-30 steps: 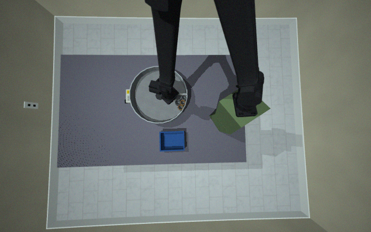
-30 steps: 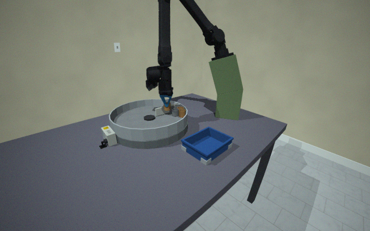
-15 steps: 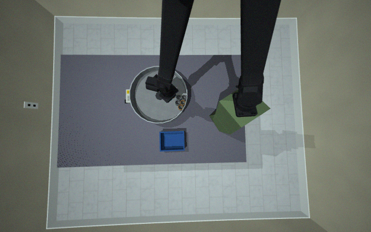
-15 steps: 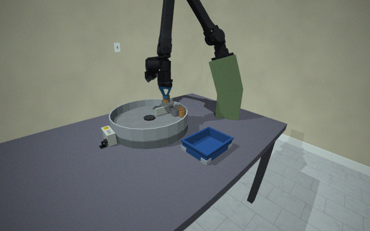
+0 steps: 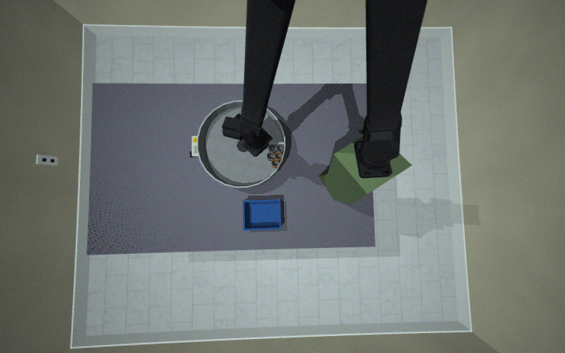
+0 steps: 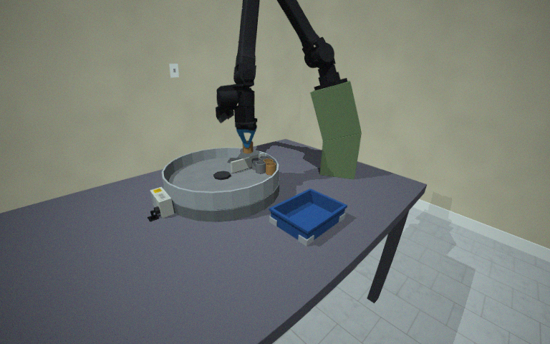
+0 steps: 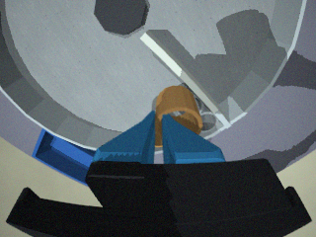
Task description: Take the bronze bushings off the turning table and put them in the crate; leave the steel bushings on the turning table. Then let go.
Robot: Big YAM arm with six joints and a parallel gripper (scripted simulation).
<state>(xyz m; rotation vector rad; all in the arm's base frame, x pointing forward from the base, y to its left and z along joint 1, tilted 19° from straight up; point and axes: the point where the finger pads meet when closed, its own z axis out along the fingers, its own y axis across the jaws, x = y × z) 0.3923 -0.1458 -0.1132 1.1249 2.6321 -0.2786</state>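
Now: hand 320 mm to the right of the blue crate, 140 mm above it and 20 mm short of it. The rest, counted from my hand: grey turning table (110 mm below, 90 mm ahead, 40 mm to the right).
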